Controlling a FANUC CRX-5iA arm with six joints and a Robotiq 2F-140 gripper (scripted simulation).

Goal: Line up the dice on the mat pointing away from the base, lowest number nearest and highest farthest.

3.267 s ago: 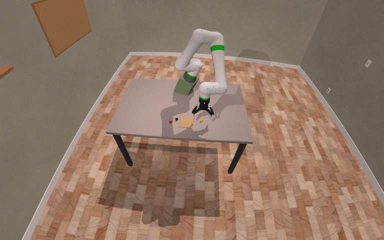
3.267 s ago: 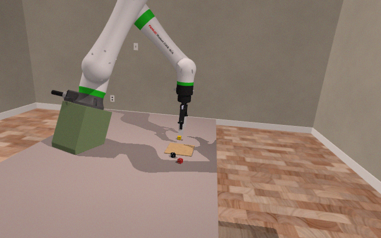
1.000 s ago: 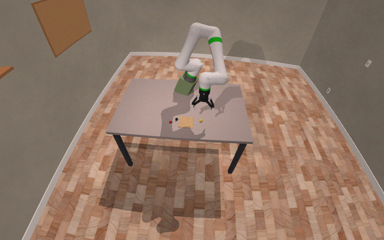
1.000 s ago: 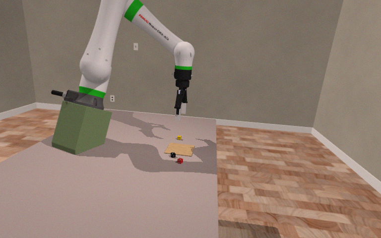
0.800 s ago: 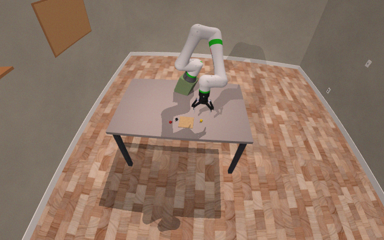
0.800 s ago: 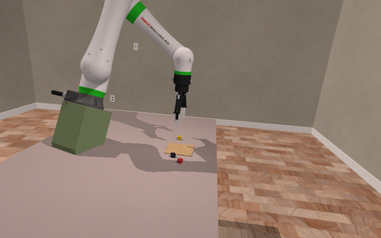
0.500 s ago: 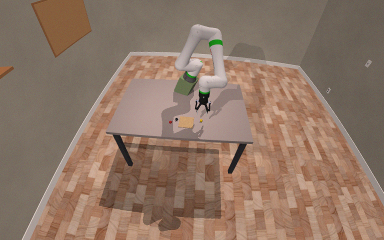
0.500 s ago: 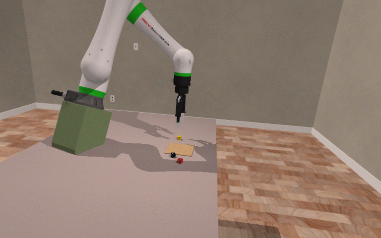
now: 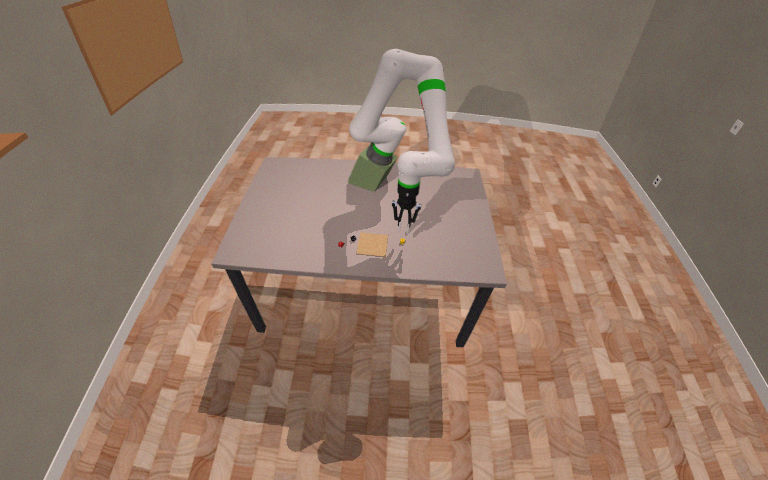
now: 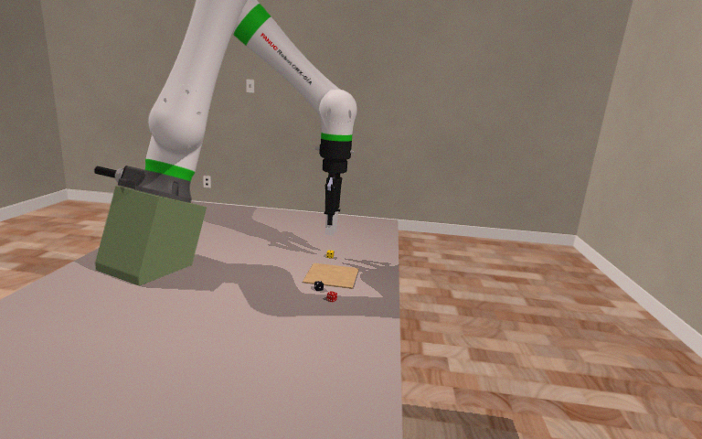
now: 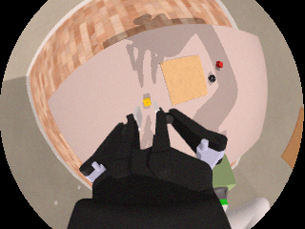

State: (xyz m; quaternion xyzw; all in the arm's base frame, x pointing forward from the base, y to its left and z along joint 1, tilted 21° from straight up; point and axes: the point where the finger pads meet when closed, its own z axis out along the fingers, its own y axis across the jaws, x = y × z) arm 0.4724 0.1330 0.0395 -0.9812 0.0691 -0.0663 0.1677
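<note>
Now: the yellow die 10 cm below my hand. From my hand the other things lie so: red die (30 cm to the right, 10 cm below, 4 cm ahead); tan mat (14 cm to the right, 11 cm below, 2 cm ahead); black die (24 cm to the right, 10 cm below).
</note>
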